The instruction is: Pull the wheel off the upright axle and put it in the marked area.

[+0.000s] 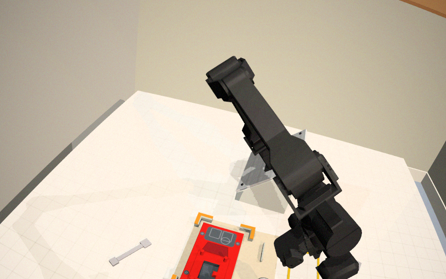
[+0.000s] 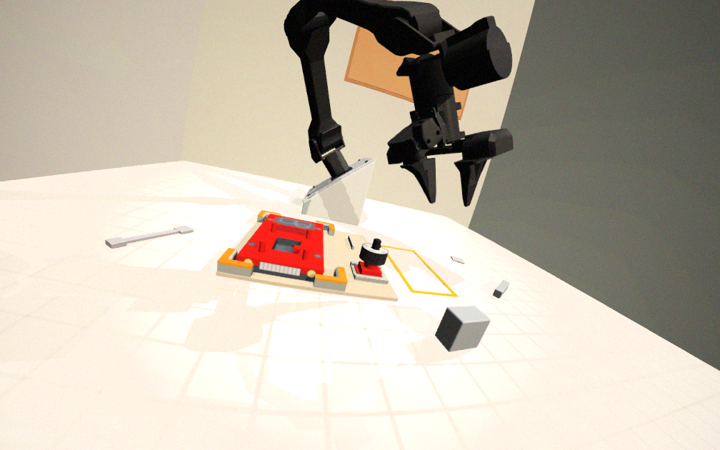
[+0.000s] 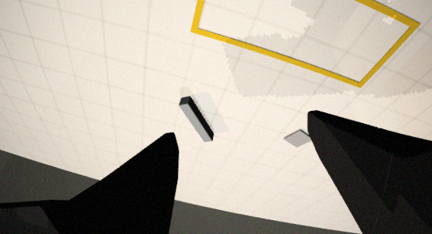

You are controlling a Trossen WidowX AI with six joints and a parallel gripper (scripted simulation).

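Right now the black wheel is 2 cm ahead of my gripper tip, 10 cm to the right of it and 10 cm below it. From my gripper tip the other things lie so: grey cube: 15 cm ahead, 2 cm to the right, 11 cm below; then grey dog-bone bar: 3 cm ahead, 42 cm to the right, 13 cm below; then flat grey tile: 14 cm behind, 15 cm to the left, 13 cm below.
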